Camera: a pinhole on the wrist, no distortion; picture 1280 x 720 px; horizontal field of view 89.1 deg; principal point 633.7 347.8 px. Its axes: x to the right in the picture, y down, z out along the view. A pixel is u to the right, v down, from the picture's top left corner.
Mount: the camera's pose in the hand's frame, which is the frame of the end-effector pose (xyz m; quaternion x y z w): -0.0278 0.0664 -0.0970 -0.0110 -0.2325 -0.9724 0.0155
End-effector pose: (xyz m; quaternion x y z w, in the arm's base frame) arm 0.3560 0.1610 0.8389 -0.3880 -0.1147 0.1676 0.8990
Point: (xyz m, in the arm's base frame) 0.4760 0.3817 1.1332
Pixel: outside the picture
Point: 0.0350 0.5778 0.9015
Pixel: 758.6 385.7
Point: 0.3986 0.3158 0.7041
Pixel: 93.7 56.7
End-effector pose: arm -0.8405 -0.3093 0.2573 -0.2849 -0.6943 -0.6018 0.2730
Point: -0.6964 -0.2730 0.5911
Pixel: outside the picture
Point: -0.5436 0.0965 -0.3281
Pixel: outside the picture
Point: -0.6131 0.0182 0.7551
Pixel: 322.1 35.0
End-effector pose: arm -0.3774 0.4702 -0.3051 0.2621 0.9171 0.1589 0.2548
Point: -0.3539 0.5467 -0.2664
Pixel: 371.6 512.0
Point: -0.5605 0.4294 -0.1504
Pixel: behind the camera
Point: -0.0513 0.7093 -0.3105
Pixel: 759.9 206.5
